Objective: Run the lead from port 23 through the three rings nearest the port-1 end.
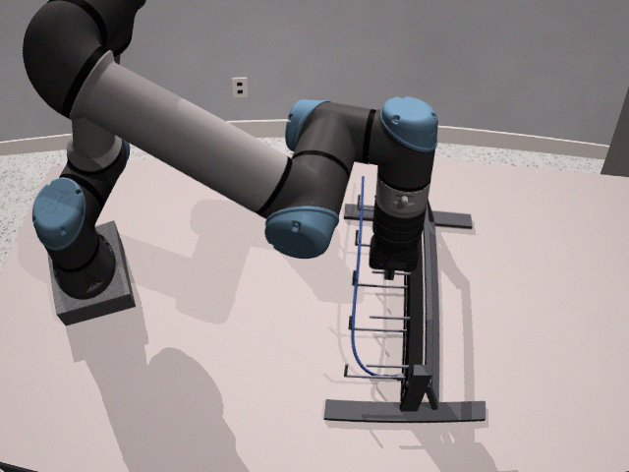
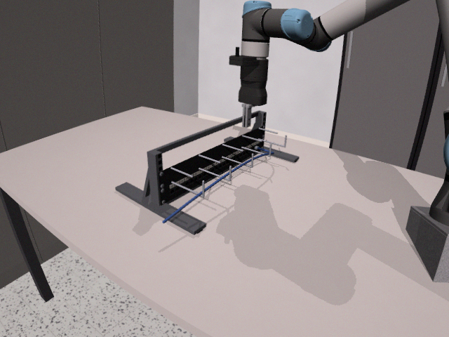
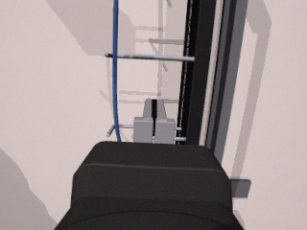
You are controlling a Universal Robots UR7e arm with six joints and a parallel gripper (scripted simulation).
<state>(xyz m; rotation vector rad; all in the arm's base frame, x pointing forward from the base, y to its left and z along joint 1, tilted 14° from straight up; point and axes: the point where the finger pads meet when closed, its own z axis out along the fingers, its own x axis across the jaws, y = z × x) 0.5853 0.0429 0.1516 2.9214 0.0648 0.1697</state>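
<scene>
My hand is 6 cm short of the rack, 5 cm to the right of it and 10 cm above it.
</scene>
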